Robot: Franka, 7 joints.
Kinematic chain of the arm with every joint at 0, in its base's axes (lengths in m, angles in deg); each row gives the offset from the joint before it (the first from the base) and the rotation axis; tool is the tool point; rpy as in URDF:
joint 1: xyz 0 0 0.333 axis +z
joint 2: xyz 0 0 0 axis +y
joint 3: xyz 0 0 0.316 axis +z
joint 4: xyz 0.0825 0 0 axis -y
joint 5: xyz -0.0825 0 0.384 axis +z
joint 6: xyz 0 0 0 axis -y
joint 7: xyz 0.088 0 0 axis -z
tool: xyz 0 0 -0.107 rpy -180 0 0
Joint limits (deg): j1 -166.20..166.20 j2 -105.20..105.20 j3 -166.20..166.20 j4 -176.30..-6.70 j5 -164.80..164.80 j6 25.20..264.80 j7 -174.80..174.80
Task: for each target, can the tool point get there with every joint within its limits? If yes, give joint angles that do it. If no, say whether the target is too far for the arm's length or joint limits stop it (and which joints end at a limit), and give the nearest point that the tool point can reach.
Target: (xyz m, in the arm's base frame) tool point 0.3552 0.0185 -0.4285
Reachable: no: joint limits stop it (at a limit: joint 2) | nearest point 0.3466 0.0181 -0.3569 | short by 0.072 m
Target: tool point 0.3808 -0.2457 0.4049
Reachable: yes | joints -35.15 1.73 -7.71 -149.81 -34.60 231.83 -33.81
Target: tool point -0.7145 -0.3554 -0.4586
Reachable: no: too far | nearest point -0.5549 -0.2760 -0.2407 | short by 0.282 m
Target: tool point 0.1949 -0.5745 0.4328
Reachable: yes | joints -20.55 27.38 -66.86 -118.67 -42.11 210.03 131.46
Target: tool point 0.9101 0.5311 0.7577
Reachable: no: too far | nearest point 0.6872 0.4010 0.6537 | short by 0.278 m
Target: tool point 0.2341 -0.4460 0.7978
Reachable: yes | joints 16.22 61.01 -125.14 -98.39 -45.02 135.49 -81.68
